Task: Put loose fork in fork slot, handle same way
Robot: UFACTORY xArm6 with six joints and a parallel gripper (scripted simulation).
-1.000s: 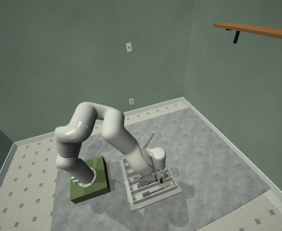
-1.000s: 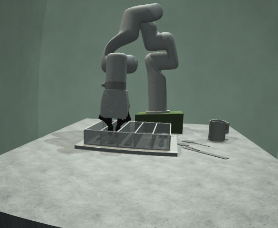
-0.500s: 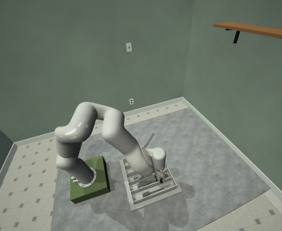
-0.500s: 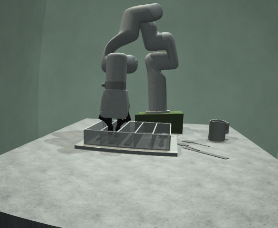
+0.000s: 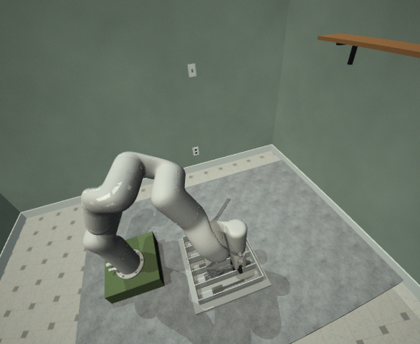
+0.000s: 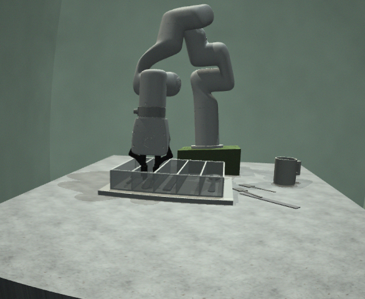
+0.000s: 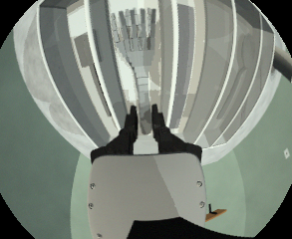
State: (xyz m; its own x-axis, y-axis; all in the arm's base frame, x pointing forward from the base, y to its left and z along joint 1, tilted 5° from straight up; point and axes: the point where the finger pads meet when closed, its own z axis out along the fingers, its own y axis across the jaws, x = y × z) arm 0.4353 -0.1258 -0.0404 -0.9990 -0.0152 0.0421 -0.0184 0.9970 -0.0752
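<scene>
Right now the cutlery tray is 60 mm to the left of my hand and 50 mm behind it.
</scene>
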